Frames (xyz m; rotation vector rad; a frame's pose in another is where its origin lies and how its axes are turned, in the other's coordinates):
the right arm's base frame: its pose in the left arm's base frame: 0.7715 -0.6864 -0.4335 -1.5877 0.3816 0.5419
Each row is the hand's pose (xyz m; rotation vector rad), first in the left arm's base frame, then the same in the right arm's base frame.
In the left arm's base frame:
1: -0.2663 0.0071 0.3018 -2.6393 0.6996 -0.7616
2: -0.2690 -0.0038 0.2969 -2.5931 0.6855 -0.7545
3: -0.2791 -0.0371 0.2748 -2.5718 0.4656 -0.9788
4: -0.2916 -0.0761 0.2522 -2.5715 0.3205 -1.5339
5: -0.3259 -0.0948 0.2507 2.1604 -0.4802 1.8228
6: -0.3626 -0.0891 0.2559 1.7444 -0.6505 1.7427
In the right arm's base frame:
1: -1.2148 -0.1088 0.7817 -0.8626 1.1905 -0.4282
2: -1.2152 -0.1023 0.7713 -0.8165 1.1731 -0.4413
3: -1.2139 -0.0753 0.7402 -0.8319 1.1969 -0.6801
4: -1.2147 -0.0460 0.7037 -0.9516 1.4706 -0.9911
5: -1.2437 -0.0243 0.6892 -1.1541 1.9804 -1.0234
6: -1.2766 -0.0091 0.6988 -1.3269 2.3572 -0.8495

